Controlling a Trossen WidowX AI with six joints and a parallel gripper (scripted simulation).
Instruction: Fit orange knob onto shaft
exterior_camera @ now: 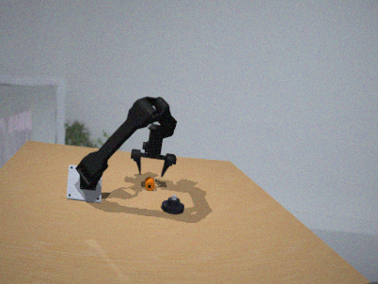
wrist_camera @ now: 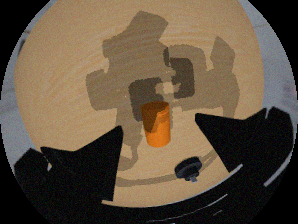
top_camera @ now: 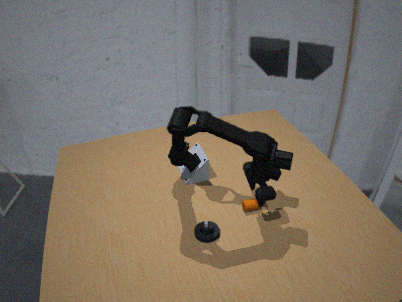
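The orange knob lies 30 mm below my gripper tip. Also, from my gripper tip: round pedestal 210 mm to the right, 50 mm ahead, 20 mm below.
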